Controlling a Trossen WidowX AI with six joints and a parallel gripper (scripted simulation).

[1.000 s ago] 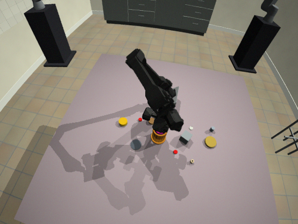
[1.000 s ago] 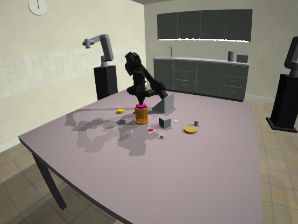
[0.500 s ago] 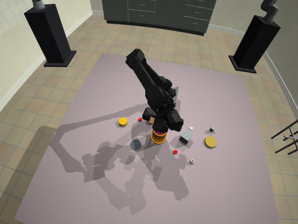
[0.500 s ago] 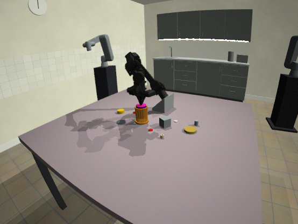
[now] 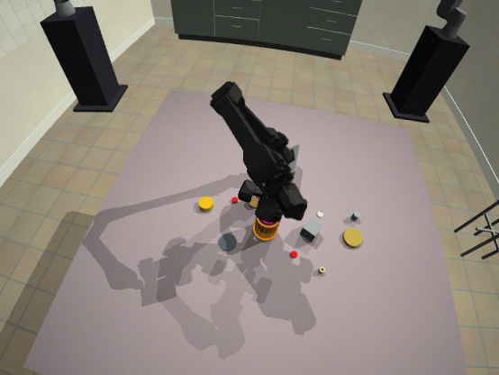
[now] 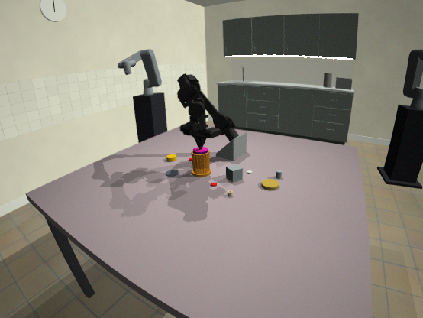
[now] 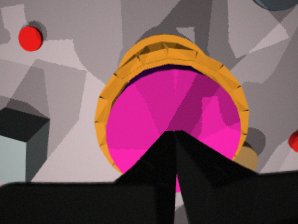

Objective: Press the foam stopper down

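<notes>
My gripper is now 50 mm above the magenta foam stopper. From my hand the other things lie so: grey cube 150 mm to the left, 120 mm below; red button 80 mm ahead, 100 mm to the left, 140 mm below; brown disc 100 mm behind, 40 mm to the right, 140 mm below.
</notes>
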